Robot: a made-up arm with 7 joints.
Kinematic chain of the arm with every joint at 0, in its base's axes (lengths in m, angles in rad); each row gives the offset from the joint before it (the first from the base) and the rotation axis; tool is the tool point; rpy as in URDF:
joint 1: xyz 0 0 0.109 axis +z
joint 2: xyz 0 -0.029 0.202 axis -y
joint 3: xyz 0 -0.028 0.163 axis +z
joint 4: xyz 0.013 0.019 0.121 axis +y
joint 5: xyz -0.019 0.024 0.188 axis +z
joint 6: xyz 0 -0.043 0.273 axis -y
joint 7: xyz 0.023 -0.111 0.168 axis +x
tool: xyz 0 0 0 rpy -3.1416 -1.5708 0
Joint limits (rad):
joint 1: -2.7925..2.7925
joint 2: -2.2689..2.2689
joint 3: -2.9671..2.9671
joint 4: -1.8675..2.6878
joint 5: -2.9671..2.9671
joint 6: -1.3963..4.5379
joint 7: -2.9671..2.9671
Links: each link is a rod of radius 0.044 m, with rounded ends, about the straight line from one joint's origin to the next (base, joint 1, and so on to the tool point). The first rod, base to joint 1, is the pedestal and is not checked.
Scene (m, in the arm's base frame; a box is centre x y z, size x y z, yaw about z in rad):
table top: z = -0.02
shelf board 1: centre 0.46 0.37 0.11 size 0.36 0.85 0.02 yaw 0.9
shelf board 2: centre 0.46 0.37 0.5 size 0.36 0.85 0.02 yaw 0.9
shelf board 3: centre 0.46 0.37 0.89 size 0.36 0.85 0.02 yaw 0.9
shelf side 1: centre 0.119 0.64 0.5 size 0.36 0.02 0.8 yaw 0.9
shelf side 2: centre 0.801 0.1 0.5 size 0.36 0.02 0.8 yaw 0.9
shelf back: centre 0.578 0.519 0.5 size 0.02 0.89 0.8 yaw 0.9
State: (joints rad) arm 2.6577 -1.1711 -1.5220 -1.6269 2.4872 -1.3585 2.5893
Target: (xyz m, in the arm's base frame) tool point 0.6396 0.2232 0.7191
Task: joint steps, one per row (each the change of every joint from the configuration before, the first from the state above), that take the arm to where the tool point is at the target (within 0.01 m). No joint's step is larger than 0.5 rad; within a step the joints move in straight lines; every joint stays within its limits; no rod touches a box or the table.
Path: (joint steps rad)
1: -0.0069 0.4771 0.1094 -0.0601 -0.0360 0.1688 0.0945
2: -0.0069 0.4771 0.1094 -0.0602 -0.0361 0.1689 0.0944
3: -0.0070 0.4771 0.1094 -0.0602 -0.0360 0.1688 0.0944
4: -0.0069 0.4771 0.1093 -0.0601 -0.0361 0.1689 0.0945
5: -0.4155 -0.0696 -0.2677 0.0624 0.0285 -0.1189 -0.0630
6: -0.4154 -0.0697 -0.2677 0.0625 0.0285 -0.1188 -0.0629
7: -0.4155 -0.0696 -0.2677 0.0624 0.0285 -0.1189 -0.0630
8: -0.4155 -0.0696 -0.2677 0.0624 0.0284 -0.1189 -0.0630
9: -0.4155 -0.0696 -0.2677 0.0624 0.0285 -0.1188 -0.0629
10: -0.4154 -0.0696 -0.2677 0.0625 0.0285 -0.1189 -0.0630
11: 0.2296 -0.4568 0.0549 0.4778 -0.2086 0.0133 0.0000
12: 0.2297 -0.4567 0.0550 0.4779 -0.2087 0.0133 0.0000

